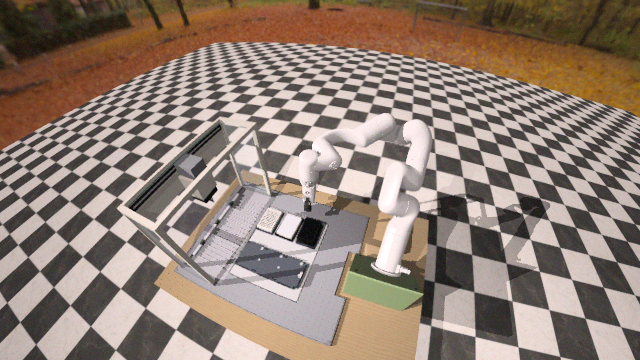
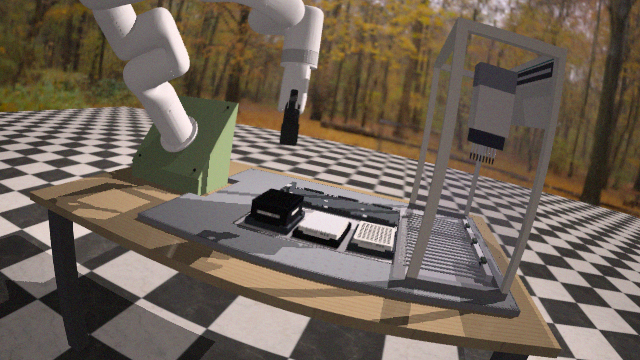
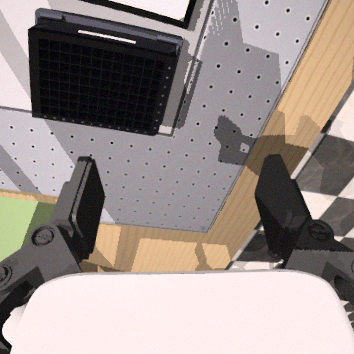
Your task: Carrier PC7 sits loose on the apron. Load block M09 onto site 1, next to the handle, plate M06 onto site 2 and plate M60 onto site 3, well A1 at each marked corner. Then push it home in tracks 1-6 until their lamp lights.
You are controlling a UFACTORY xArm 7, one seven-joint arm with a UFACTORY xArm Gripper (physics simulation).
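Frame: origin at the arm's base, x ahead, y left, z up, level; metres.
Seen in the pictures: gripper, fingertip midpoint: [image 1: 308, 202] [image 2: 288, 143] [image 3: 179, 174]; arm's base at its link origin: [image 1: 385, 270] [image 2: 179, 134].
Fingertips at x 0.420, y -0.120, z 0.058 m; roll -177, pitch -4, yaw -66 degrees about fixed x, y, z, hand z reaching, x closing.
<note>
Offsets run from my fingertips to a thing's top centre. "spot": to the spot under its first point. Level surfaces: height alone.
The dark slate carrier {0.053 m ahead, 0.285 m left, 0.155 m down} [image 1: 272, 265] [image 2: 350, 207] lies flat on the white apron area [image 1: 250, 277], beside the row of labware. A tall black gridded block {0.029 m back, 0.055 m left, 0.131 m down} [image 1: 310, 232] [image 2: 277, 206] [image 3: 100, 82] stands at the row's end nearest the robot base. A white plate {0.082 m ahead, 0.069 m left, 0.159 m down} [image 1: 289, 226] [image 2: 324, 226] is in the middle, and a cream plate with a grid of wells {spot: 0.198 m ahead, 0.070 m left, 0.160 m down} [image 2: 375, 236] [image 1: 269, 220] is at the tracks' end. Their printed labels are too small to read. My gripper [image 1: 307, 207] [image 2: 289, 142] [image 3: 179, 174] is open and empty, high above the board's edge beside the black block.
The grooved track deck [image 1: 242, 216] [image 2: 440, 245] lies under a pale gantry frame [image 2: 442, 145], with a pipetting head [image 1: 192, 167] [image 2: 492, 105] hanging in it. My green base [image 1: 380, 290] [image 2: 215, 145] [image 3: 17, 225] stands on the wooden table {0.198 m down} [image 1: 375, 330] [image 3: 310, 65] beside the grey perforated board {0.185 m down} [image 1: 280, 310] [image 3: 145, 165].
</note>
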